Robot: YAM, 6 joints.
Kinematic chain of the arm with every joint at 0, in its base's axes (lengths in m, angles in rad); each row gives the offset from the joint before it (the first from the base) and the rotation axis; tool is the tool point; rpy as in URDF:
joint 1: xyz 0 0 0.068 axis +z
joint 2: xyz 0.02 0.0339 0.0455 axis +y
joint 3: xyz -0.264 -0.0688 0 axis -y
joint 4: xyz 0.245 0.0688 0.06 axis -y
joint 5: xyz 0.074 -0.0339 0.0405 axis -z
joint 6: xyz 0.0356 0 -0.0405 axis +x
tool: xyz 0 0 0 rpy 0 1.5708 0
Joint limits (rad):
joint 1: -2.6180..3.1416
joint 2: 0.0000..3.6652
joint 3: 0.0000..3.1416
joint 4: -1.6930..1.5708
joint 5: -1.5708..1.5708
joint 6: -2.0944..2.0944
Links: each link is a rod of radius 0.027 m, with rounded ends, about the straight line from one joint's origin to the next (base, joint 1, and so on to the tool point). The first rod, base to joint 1, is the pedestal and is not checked.
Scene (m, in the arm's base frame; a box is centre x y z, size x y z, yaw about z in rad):
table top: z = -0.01
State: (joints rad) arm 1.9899 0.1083 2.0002 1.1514 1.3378 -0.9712
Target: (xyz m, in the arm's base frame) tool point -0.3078 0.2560 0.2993
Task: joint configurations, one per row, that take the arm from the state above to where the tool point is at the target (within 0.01 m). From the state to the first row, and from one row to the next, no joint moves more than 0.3 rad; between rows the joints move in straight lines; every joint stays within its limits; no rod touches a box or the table.
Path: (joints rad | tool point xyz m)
1: 2.0803 0.3908 1.8662 1.0993 1.3248 -0.9712 | 0.1912 -0.2714 0.5081
2: 2.1708 0.6734 1.7321 1.0473 1.3119 -0.9712 | 0.1193 -0.1135 0.5926
3: 2.2612 0.9559 1.5981 0.9952 1.2989 -0.9712 | 0.0122 0.0391 0.6073
4: 2.3517 1.2384 1.4641 0.9432 1.2860 -0.9712 | -0.1109 0.1605 0.5537
5: 2.4421 1.5209 1.3300 0.8911 1.2730 -0.9712 | -0.2255 0.2342 0.4440
6: 2.5326 1.8035 1.1960 0.8391 1.2600 -0.9712 | -0.3078 0.2560 0.2993

